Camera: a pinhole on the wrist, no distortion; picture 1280 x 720 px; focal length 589.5 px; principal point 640.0 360.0 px. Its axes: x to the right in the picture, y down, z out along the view. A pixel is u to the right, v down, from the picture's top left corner.
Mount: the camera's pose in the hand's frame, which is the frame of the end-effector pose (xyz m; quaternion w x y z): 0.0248 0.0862 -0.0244 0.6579 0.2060 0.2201 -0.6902
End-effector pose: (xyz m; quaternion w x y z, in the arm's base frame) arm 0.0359 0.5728 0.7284 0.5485 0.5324 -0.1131 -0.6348
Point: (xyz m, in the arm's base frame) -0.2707 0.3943 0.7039
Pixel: 605.7 477.3
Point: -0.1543 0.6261 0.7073
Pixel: 899.5 160.7
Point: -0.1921 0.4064 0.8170
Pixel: 434.9 391.9
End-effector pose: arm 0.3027 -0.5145 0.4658 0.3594 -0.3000 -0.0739 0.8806
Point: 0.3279 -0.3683 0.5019
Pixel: 1157.9 532.5
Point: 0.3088 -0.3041 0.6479
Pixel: 895.3 419.4
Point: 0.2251 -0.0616 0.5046
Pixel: outside the picture
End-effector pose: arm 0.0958 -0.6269 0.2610 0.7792 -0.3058 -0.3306 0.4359
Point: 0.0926 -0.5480 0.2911
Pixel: 790.7 693.6
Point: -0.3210 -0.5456 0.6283
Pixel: 400.7 314.0
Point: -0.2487 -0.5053 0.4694
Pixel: 281.4 332.7
